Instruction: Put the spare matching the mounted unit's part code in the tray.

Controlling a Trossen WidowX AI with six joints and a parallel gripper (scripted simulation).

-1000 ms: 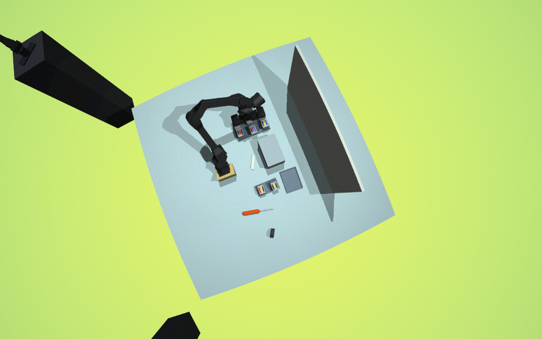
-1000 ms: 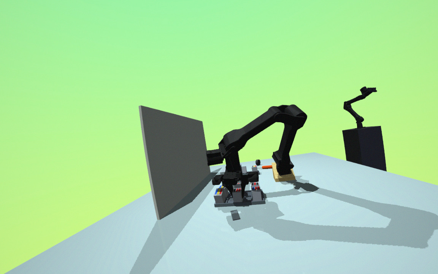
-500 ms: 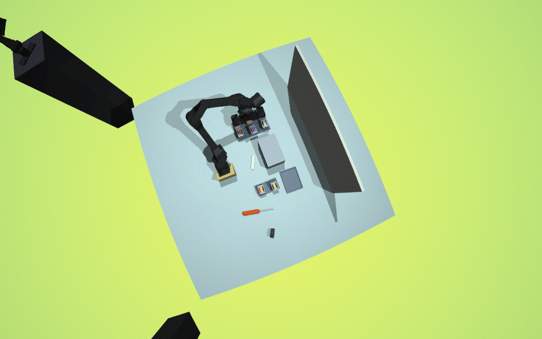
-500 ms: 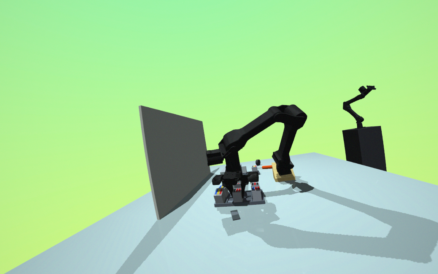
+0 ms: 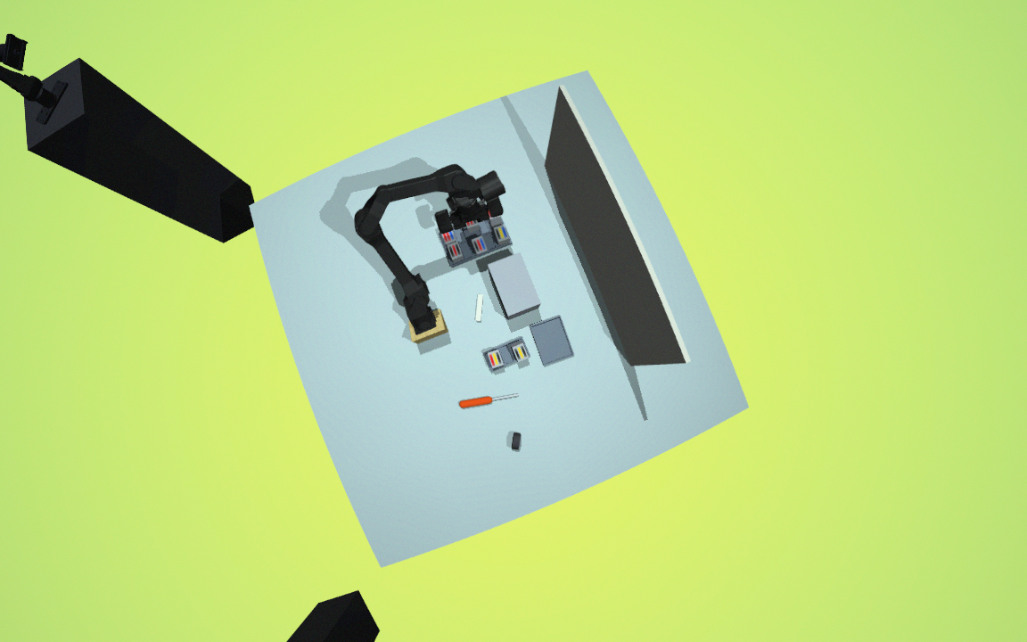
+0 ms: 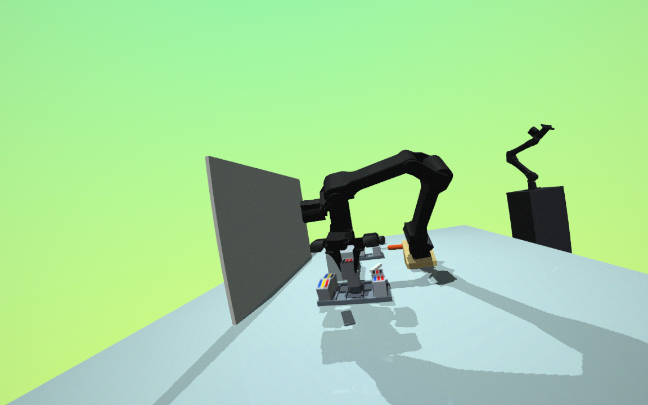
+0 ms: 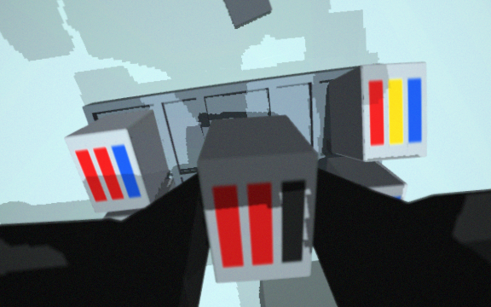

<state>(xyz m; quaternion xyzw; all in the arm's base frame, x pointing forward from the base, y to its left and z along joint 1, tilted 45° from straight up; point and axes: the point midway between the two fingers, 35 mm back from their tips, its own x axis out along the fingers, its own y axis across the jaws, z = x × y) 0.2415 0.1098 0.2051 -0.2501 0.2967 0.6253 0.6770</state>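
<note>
Now: the flat grey tray 410 mm to the right of my gripper tip, 80 mm ahead of it and 70 mm below it. From my gripper tip the other things lie so: tall pale grey box: 210 mm to the right, 40 mm ahead, 30 mm below; dark wall panel: 290 mm ahead, 230 mm to the right, 150 mm above; grey spares rack: 70 mm below, 30 mm to the right.
</note>
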